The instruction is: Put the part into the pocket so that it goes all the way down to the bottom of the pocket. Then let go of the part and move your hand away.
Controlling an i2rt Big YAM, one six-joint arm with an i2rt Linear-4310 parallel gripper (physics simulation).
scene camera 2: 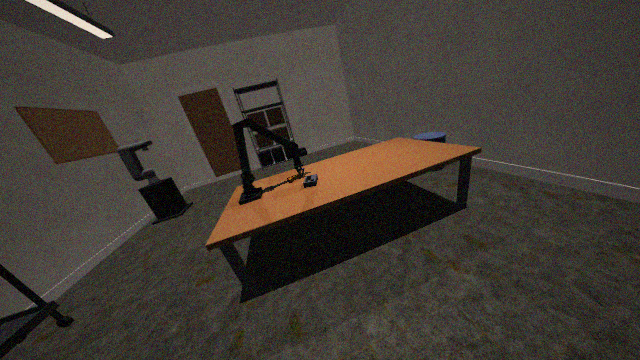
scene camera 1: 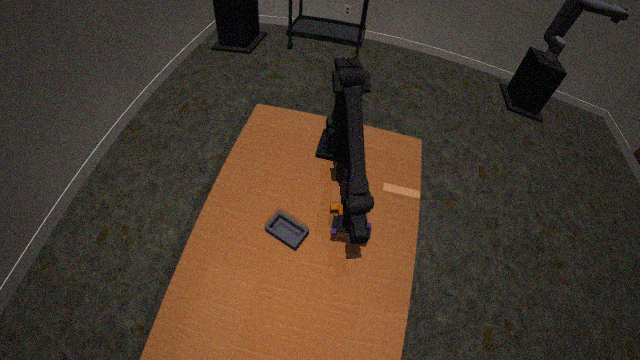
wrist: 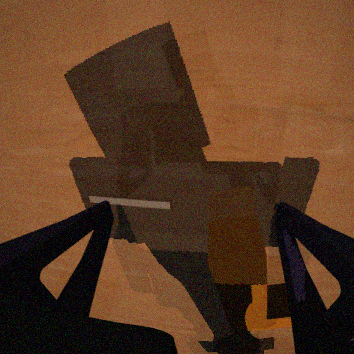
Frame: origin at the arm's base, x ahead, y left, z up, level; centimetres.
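Where they show: gripper, between the fingertips: (scene camera 2: 300,174) (scene camera 1: 349,236) (wrist: 191,210); arm's base, origin of its link: (scene camera 2: 251,193) (scene camera 1: 336,144).
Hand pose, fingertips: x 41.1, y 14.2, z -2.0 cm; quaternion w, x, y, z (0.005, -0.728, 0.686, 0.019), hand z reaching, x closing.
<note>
Each offset is from my fingertips to the top centre of the thing. Level surfaces: height alone.
The part, an orange L-shaped piece {dx -5.9, dy -5.5, dz +2.2 cm} (scene camera 1: 336,208) (wrist: 237,255), lies on the table, mostly in shadow in the wrist view. In scene camera 1 the arm hides most of it. The pocket is in a dark grey rectangular block {dx +4.7, dy -22.9, dz +2.8 cm} (scene camera 1: 280,240) (scene camera 2: 310,181), which lies left of the part in scene camera 1 and does not show in the wrist view. My gripper (scene camera 1: 351,229) (wrist: 191,210) is open, pointing down low over the table. The part lies between and below the spread fingers, nearer the right finger in the wrist view, with nothing gripped. Fingertip height is hard to tell.
The wooden table {dz -0.8 cm} (scene camera 1: 240,300) (scene camera 2: 370,165) carries the arm's base (scene camera 2: 250,195). A pale strip (scene camera 1: 401,190) shows at the table's right side. Another robot on a pedestal (scene camera 1: 536,80) (scene camera 2: 164,200) stands away from the table. The arm's shadow falls around the part.
</note>
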